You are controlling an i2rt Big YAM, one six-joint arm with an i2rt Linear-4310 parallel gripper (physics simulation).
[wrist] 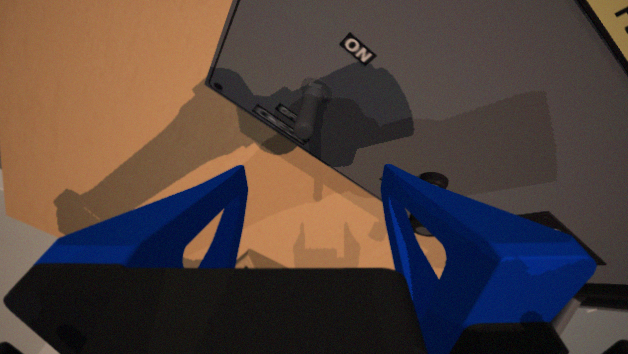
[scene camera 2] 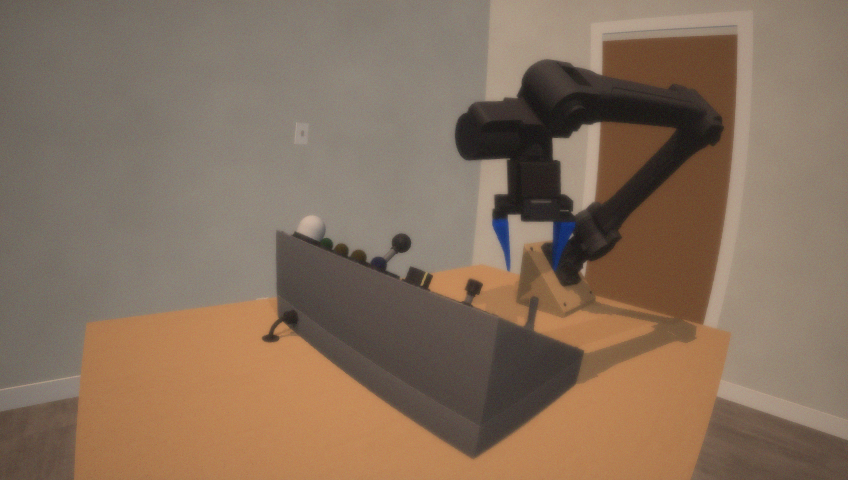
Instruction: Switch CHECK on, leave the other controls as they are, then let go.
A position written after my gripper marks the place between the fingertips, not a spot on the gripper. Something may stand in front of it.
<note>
In view: my gripper (scene camera 2: 531, 270) and a sloped console (scene camera 2: 471, 378).
My gripper shows as well in the wrist view (wrist: 314, 176). The sloped console also shows in the wrist view (wrist: 515, 111).
</note>
